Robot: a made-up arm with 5 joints.
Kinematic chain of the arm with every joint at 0, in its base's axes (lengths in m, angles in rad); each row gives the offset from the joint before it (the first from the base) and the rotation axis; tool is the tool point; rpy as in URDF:
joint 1: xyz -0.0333 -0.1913 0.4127 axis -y
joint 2: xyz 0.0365 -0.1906 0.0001 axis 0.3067 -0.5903 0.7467
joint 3: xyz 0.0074 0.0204 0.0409 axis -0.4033 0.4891 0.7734
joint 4: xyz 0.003 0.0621 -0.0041 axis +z
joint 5: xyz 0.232 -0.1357 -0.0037 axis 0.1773 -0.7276 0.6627
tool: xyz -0.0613 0.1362 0.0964 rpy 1.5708 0 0
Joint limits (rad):
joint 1: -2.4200..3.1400
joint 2: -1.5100..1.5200
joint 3: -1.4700..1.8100
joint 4: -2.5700..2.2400
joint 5: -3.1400..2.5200
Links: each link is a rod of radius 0.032 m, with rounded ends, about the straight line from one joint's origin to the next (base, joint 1, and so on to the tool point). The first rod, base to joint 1, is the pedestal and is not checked.
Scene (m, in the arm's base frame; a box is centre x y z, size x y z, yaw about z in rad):
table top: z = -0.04
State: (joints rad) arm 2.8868 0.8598 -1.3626 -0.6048 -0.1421
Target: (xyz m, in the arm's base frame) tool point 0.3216 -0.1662 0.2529
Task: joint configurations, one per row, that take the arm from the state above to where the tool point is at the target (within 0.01 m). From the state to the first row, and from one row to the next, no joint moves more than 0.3 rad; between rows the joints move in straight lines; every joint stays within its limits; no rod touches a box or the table.
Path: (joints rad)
1: 2.9230 0.9541 -1.2023 -0.3188 -0.3462
2: 2.9591 1.0484 -1.0420 -0.0328 -0.5502
3: 2.9953 1.1427 -0.8817 0.2532 -0.7543
4: 3.0315 1.2371 -0.7215 0.5392 -0.9583
5: 3.0677 1.3314 -0.5612 0.8252 -1.1624
6: 3.1038 1.4257 -0.4009 1.1112 -1.3664
7: 3.1400 1.5200 -0.2406 1.3972 -1.5705

